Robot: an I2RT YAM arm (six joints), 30 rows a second.
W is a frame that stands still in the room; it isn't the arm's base.
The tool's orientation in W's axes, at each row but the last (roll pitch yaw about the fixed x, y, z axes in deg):
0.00, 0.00, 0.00
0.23, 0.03, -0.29
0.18, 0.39, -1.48
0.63, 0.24, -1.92
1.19, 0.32, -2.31
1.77, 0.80, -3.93
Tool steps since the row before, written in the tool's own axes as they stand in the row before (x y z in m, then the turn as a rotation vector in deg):
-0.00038, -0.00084, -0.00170, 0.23, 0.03, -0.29
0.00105, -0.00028, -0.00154, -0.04, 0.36, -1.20
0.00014, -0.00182, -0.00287, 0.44, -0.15, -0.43
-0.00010, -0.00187, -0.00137, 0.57, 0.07, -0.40
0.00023, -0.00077, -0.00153, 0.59, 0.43, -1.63
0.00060, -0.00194, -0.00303, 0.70, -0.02, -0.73
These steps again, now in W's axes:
-0.00038, -0.00084, -0.00170, 0.23, 0.03, -0.29
0.00105, -0.00028, -0.00154, -0.04, 0.37, -1.20
0.00007, -0.00181, -0.00288, 0.43, -0.16, -0.43
-0.00017, -0.00185, -0.00139, 0.57, 0.06, -0.40
0.00019, -0.00075, -0.00155, 0.60, 0.44, -1.62
0.00043, -0.00188, -0.00310, 0.69, -0.04, -0.74

